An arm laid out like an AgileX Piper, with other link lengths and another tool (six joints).
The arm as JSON. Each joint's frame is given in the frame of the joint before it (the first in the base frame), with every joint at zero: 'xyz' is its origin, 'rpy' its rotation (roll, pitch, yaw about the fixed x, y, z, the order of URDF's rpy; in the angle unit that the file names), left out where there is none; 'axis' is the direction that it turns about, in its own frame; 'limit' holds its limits. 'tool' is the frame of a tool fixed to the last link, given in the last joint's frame.
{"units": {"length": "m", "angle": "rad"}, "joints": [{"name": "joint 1", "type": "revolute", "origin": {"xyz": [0.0, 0.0, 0.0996]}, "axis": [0.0, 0.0, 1.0], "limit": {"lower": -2.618, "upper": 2.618}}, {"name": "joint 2", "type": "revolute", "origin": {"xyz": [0.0, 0.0, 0.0], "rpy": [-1.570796, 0.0, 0.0]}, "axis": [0.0, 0.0, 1.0], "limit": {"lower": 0.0, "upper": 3.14}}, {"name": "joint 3", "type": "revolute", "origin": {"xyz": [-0.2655, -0.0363, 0.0]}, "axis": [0.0, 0.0, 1.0], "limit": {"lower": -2.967, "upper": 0.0}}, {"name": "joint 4", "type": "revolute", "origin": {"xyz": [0.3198, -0.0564, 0.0], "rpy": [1.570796, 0.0, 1.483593]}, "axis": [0.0, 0.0, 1.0], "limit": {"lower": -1.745, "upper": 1.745}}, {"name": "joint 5", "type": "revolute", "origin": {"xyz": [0.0, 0.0, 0.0], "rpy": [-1.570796, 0.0, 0.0]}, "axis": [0.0, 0.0, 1.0], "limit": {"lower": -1.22, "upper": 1.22}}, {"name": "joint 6", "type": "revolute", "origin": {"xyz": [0.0, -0.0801, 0.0], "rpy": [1.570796, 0.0, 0.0]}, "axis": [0.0, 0.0, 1.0], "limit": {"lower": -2.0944, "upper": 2.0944}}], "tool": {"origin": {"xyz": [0.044, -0.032, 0.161], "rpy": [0.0, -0.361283, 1.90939]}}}
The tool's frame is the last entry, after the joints.
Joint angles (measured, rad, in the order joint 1, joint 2, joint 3, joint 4, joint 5, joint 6), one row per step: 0.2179, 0.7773, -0.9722, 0.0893, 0.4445, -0.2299; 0.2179, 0.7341, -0.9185, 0.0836, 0.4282, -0.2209; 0.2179, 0.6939, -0.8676, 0.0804, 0.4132, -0.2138; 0.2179, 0.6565, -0.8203, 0.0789, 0.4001, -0.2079; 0.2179, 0.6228, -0.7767, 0.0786, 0.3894, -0.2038; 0.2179, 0.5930, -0.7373, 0.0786, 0.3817, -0.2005; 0.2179, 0.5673, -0.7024, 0.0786, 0.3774, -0.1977; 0.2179, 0.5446, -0.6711, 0.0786, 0.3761, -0.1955; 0.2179, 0.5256, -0.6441, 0.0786, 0.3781, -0.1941; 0.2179, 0.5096, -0.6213, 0.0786, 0.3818, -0.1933; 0.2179, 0.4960, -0.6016, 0.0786, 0.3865, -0.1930; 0.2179, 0.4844, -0.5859, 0.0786, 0.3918, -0.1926; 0.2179, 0.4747, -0.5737, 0.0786, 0.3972, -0.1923; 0.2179, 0.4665, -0.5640, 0.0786, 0.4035, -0.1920; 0.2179, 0.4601, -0.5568, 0.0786, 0.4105, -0.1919; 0.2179, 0.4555, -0.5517, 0.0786, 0.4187, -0.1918
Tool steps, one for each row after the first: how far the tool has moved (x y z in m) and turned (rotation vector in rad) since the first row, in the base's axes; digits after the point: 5 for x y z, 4 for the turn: -0.00717, -0.00233, -0.00931, 0.0049, -0.0045, -0.0043; -0.01360, -0.00416, -0.01887, 0.0099, -0.0075, -0.0074; -0.01945, -0.00565, -0.02824, 0.0151, -0.0094, -0.0097; -0.02458, -0.00684, -0.03770, 0.0191, -0.0091, -0.0112; -0.02907, -0.00783, -0.04710, 0.0219, -0.0064, -0.0123; -0.03299, -0.00865, -0.05639, 0.0236, -0.0009, -0.0132; -0.03654, -0.00937, -0.06552, 0.0241, 0.0068, -0.0137; -0.03968, -0.00998, -0.07436, 0.0232, 0.0168, -0.0139; -0.04247, -0.01050, -0.08234, 0.0215, 0.0273, -0.0139; -0.04495, -0.01096, -0.08966, 0.0193, 0.0378, -0.0137; -0.04718, -0.01134, -0.09562, 0.0175, 0.0471, -0.0135; -0.04912, -0.01167, -0.10034, 0.0160, 0.0548, -0.0133; -0.05091, -0.01195, -0.10440, 0.0144, 0.0624, -0.0129; -0.05250, -0.01218, -0.10783, 0.0127, 0.0700, -0.0125; -0.05394, -0.01236, -0.11098, 0.0107, 0.0785, -0.0120
